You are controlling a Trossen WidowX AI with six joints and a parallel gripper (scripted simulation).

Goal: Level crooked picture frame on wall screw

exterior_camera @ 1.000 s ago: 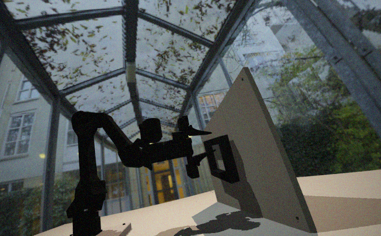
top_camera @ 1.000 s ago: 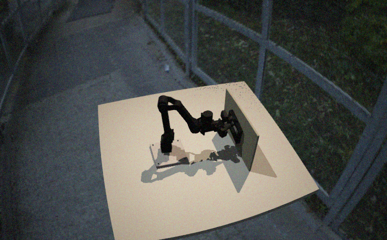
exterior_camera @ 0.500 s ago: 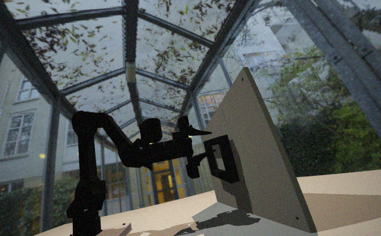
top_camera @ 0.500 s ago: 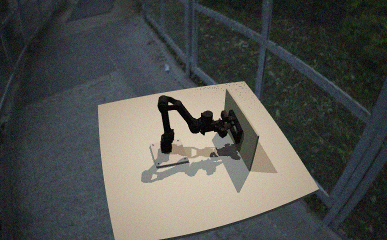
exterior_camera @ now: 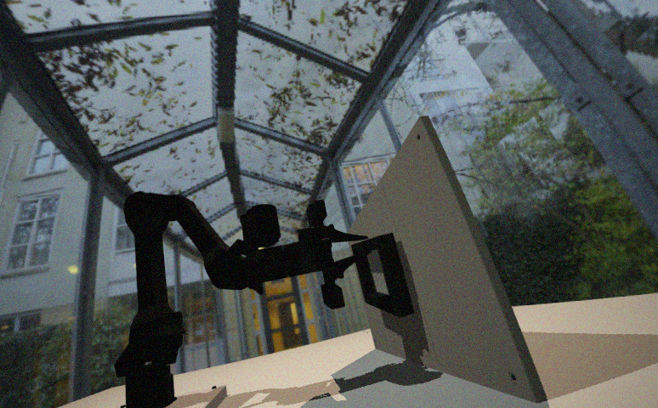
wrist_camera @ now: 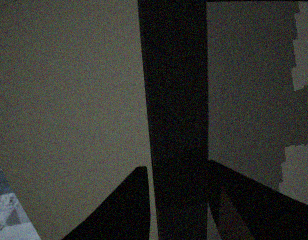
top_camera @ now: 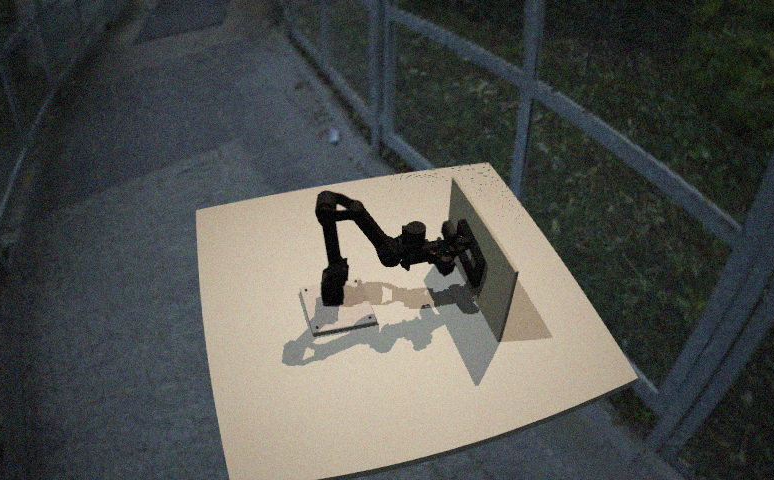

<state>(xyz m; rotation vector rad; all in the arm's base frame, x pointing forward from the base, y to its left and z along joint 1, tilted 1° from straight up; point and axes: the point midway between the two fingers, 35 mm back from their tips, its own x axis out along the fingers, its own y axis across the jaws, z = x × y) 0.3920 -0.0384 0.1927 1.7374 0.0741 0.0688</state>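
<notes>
Right now the black picture frame is 1 cm ahead of my gripper tip, 1 cm to the left of it and 5 cm below it. Round my gripper tip: grey wall panel 2 cm ahead, 6 cm below.
</notes>
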